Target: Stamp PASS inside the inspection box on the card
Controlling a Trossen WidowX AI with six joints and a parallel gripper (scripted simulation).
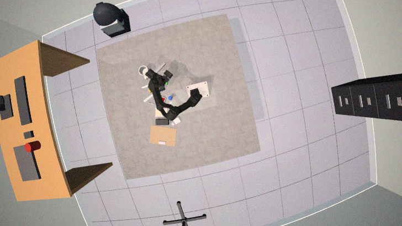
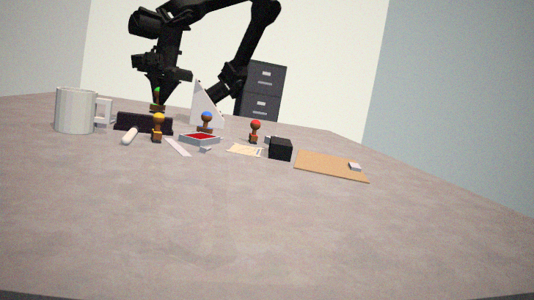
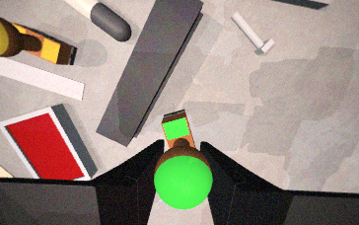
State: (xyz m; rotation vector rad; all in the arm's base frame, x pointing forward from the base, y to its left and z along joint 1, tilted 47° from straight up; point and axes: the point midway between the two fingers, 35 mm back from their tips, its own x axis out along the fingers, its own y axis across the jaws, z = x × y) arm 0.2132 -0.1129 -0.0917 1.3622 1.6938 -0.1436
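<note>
Right now my gripper tip is 50 mm short of the black bar, 20 mm to the left of it and 50 mm above it. The rest, counted from my gripper tip: yellow-knobbed stamp 140 mm ahead, 20 mm to the left, 50 mm below; then green-knobbed stamp right at my gripper tip; then blue-knobbed stamp 130 mm to the left, 50 mm below.
</note>
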